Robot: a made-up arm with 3 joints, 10 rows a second.
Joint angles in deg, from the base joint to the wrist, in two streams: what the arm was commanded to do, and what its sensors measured. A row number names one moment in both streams.
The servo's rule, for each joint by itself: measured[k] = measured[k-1] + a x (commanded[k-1-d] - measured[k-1]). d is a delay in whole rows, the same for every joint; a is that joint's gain. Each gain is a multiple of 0.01, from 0.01 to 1. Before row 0 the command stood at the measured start. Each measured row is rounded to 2 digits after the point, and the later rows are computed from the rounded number. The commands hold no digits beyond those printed.
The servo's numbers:
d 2
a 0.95 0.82 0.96
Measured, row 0:
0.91, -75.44, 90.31
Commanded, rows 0 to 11:
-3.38, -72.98, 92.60
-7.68, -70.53, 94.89
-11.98, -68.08, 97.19
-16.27, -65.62, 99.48
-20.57, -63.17, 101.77
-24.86, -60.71, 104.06
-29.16, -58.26, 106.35
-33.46, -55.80, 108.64
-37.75, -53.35, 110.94
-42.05, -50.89, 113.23
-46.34, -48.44, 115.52
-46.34, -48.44, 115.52
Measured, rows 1 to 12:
0.91, -75.44, 90.31
0.91, -75.44, 90.31
-3.17, -73.42, 92.51
-7.45, -71.05, 94.79
-11.75, -68.61, 97.09
-16.04, -66.16, 99.38
-20.34, -63.71, 101.67
-24.63, -61.25, 103.96
-28.93, -58.80, 106.25
-33.23, -56.34, 108.54
-37.52, -53.89, 110.84
-41.82, -51.43, 113.13

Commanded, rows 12 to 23:
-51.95, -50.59, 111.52
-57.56, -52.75, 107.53
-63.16, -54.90, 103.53
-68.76, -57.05, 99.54
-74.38, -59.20, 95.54
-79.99, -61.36, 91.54
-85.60, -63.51, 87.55
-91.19, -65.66, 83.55
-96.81, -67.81, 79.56
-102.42, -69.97, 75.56
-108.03, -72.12, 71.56
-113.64, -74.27, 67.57
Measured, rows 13 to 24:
-46.11, -48.98, 115.42
-46.33, -48.54, 115.52
-51.67, -50.22, 111.68
-57.27, -52.29, 107.70
-62.87, -54.43, 103.70
-68.47, -56.58, 99.71
-74.08, -58.73, 95.71
-79.69, -60.89, 91.71
-85.30, -63.04, 87.72
-90.90, -65.19, 83.72
-96.51, -67.34, 79.73
-102.12, -69.50, 75.73

